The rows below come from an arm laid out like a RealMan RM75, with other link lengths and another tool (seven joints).
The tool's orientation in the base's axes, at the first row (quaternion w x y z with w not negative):
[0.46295, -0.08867, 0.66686, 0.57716]
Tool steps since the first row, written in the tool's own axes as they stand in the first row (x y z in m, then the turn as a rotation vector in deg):
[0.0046, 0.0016, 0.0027, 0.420, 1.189, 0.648]
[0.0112, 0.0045, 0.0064, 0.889, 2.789, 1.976]
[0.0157, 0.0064, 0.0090, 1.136, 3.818, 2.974]
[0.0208, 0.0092, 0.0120, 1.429, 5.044, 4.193]
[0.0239, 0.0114, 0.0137, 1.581, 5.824, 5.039]
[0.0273, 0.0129, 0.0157, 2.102, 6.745, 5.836]
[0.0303, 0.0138, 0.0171, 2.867, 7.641, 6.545]
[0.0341, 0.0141, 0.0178, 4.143, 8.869, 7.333]
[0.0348, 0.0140, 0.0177, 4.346, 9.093, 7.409]
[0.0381, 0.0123, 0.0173, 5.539, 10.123, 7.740]
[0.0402, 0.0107, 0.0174, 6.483, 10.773, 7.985]
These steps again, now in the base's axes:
[-0.0022, 0.0047, -0.0020, -0.676, 1.105, 0.577]
[-0.0059, 0.0115, -0.0044, -1.296, 2.940, 1.465]
[-0.0083, 0.0162, -0.0060, -1.591, 4.220, 2.090]
[-0.0114, 0.0218, -0.0075, -1.926, 5.771, 2.838]
[-0.0137, 0.0252, -0.0081, -2.084, 6.803, 3.345]
[-0.0155, 0.0288, -0.0093, -2.564, 7.991, 3.679]
[-0.0170, 0.0316, -0.0107, -3.209, 9.199, 3.812]
[-0.0190, 0.0338, -0.0132, -4.313, 10.792, 3.813]
[-0.0194, 0.0340, -0.0137, -4.533, 11.012, 3.828]
[-0.0203, 0.0345, -0.0173, -5.698, 12.118, 3.709]
[-0.0204, 0.0350, -0.0199, -6.520, 12.926, 3.499]

